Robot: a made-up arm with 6 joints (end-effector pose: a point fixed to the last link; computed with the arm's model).
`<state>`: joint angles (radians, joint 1 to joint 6).
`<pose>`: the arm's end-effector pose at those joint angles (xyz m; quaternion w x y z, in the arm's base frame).
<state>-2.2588 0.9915 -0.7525 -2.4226 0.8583 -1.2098</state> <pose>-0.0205 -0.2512 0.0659 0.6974 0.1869 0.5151 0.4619</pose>
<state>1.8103 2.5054 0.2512 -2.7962 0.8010 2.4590</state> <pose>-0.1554 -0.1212 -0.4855 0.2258 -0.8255 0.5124 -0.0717</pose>
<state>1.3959 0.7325 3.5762 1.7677 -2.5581 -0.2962</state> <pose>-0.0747 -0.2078 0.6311 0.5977 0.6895 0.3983 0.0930</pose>
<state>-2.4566 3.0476 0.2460 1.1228 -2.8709 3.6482</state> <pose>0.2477 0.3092 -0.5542 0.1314 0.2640 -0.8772 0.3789</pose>
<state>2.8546 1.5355 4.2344 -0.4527 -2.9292 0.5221</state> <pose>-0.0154 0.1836 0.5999 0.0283 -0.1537 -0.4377 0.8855</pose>
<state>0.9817 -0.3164 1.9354 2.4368 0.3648 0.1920</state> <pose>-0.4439 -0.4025 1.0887 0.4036 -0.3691 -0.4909 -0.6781</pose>
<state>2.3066 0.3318 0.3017 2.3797 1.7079 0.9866</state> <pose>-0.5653 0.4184 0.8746 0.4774 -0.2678 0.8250 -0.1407</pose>
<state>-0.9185 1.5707 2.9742 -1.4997 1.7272 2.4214</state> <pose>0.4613 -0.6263 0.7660 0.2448 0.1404 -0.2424 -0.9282</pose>
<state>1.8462 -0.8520 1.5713 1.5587 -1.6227 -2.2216</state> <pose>0.2462 -0.8628 0.8139 0.0352 0.9863 0.1608 -0.0070</pose>
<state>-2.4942 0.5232 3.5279 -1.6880 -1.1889 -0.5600</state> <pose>0.2048 0.1269 0.9779 0.8841 -0.3866 0.1314 -0.2273</pose>
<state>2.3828 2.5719 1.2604 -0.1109 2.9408 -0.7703</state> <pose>-0.1486 0.4025 -0.6505 0.0263 0.7270 -0.0419 0.6848</pose>
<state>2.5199 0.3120 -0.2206 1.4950 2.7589 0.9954</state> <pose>-0.5613 0.4199 0.6607 0.1735 -0.8249 0.3805 -0.3803</pose>
